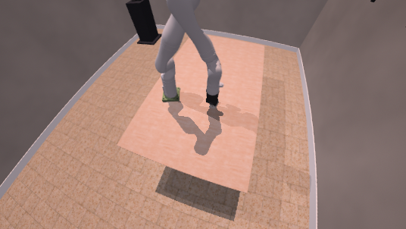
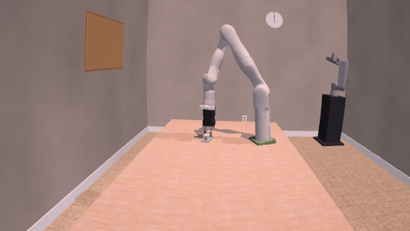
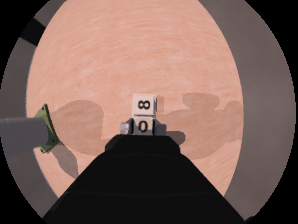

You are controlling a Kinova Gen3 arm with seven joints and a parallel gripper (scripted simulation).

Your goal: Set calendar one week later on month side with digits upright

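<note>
The tray lies 30 mm below my hand and 20 mm to the left of it.
</note>
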